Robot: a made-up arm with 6 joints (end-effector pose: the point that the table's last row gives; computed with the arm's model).
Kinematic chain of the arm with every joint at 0, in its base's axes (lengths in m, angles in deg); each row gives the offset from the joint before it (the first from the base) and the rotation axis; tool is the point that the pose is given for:
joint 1: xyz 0 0 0.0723 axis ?
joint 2: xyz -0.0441 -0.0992 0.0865 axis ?
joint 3: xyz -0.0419 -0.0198 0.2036 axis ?
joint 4: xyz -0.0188 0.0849 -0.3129 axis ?
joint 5: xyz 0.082 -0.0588 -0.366 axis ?
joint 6: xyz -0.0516 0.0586 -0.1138 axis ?
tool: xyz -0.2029 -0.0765 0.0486
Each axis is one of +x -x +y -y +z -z.
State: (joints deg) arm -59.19 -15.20 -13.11 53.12 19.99 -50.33
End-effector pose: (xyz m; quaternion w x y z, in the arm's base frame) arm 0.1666 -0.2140 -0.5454 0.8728 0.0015 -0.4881 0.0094
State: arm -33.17 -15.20 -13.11 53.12 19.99 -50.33
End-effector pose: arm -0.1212 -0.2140 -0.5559 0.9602 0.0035 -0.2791 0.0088
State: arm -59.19 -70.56 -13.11 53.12 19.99 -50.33
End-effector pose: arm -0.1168 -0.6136 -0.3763 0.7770 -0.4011 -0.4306 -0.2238
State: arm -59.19 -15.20 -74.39 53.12 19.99 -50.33
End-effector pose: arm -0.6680 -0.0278 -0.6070 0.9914 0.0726 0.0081 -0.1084
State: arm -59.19 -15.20 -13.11 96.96 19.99 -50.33
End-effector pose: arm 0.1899 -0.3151 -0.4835 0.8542 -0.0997 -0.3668 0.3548
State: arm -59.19 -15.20 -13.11 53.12 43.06 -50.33
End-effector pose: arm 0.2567 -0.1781 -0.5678 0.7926 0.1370 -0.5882 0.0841
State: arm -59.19 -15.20 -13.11 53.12 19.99 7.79
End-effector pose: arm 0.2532 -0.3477 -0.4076 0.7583 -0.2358 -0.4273 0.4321
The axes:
joint 1: +y
joint 2: +x
joint 3: -y
joint 4: +z
joint 5: -y
joint 6: +z

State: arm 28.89 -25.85 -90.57 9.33 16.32 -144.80
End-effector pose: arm -0.6826 0.1837 0.5096 0.1325 -0.7788 0.1083 -0.6034
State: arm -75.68 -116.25 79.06 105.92 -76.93 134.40
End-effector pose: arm 0.2641 -0.0718 0.7730 0.3782 -0.0124 0.8508 -0.3646
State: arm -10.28 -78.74 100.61 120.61 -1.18 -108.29
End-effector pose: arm 0.6480 0.0216 0.3310 0.3808 -0.5151 -0.5911 0.4902
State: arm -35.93 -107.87 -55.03 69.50 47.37 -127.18
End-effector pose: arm -0.5363 -0.2484 -0.4952 0.4307 -0.2335 -0.3673 -0.7906
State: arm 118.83 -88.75 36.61 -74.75 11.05 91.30
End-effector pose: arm 0.0593 -0.5973 -0.1986 0.4239 -0.1227 0.4126 0.7969
